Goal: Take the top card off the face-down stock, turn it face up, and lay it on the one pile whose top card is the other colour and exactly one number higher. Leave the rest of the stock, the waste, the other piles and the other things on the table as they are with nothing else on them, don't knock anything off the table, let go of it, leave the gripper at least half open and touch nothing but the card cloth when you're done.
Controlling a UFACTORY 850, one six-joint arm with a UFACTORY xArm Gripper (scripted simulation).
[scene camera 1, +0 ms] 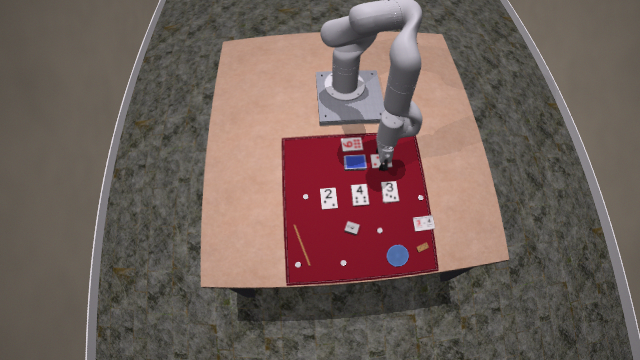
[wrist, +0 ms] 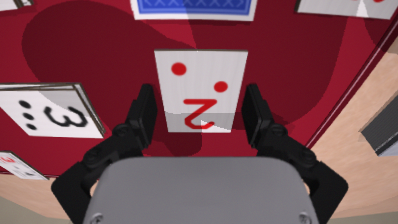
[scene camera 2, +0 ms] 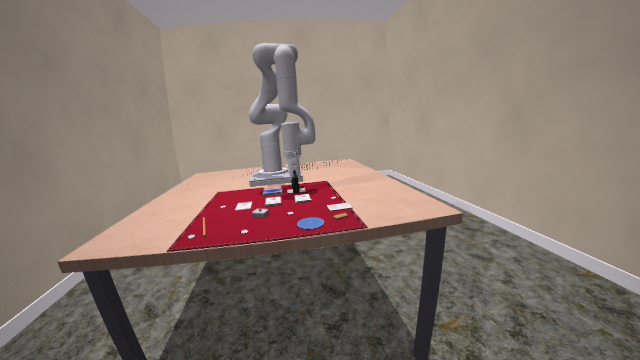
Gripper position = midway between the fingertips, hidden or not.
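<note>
Red card cloth point(wrist: 302, 64), seen. My gripper point(wrist: 199, 97), seen.
</note>
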